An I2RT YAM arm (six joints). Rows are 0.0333 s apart.
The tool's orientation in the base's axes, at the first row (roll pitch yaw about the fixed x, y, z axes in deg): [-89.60 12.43 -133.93]
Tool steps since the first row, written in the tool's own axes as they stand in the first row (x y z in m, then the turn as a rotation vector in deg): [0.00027 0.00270 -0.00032 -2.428 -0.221 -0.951]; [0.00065 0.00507 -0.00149 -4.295 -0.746 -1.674]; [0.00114 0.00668 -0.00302 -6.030 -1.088 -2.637]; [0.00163 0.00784 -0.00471 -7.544 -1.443 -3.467]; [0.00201 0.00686 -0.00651 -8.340 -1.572 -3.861]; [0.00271 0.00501 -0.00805 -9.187 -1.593 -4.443]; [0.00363 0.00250 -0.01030 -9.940 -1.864 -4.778]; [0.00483 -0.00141 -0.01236 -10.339 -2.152 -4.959]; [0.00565 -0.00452 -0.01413 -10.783 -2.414 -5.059]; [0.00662 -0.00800 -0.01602 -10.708 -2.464 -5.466]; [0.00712 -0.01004 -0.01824 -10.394 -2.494 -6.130]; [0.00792 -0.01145 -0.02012 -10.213 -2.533 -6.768]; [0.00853 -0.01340 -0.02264 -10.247 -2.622 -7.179]
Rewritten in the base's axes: [0.00000 0.00044 -0.00270 0.927 2.335 0.732]; [-0.00073 0.00134 -0.00510 1.591 4.072 1.642]; [-0.00191 0.00230 -0.00679 2.021 5.910 2.342]; [-0.00328 0.00330 -0.00804 2.395 7.498 3.009]; [-0.00498 0.00414 -0.00718 2.631 8.312 3.304]; [-0.00685 0.00444 -0.00553 2.783 9.309 3.503]; [-0.00948 0.00498 -0.00329 3.011 10.031 3.927]; [-0.01238 0.00498 0.00025 3.107 10.394 4.293]; [-0.01469 0.00517 0.00310 3.295 10.736 4.644]; [-0.01724 0.00527 0.00628 2.944 10.959 4.674]; [-0.01949 0.00616 0.00815 2.249 11.195 4.631]; [-0.02160 0.00669 0.00934 1.661 11.505 4.626]; [-0.02413 0.00772 0.01110 1.375 11.801 4.717]
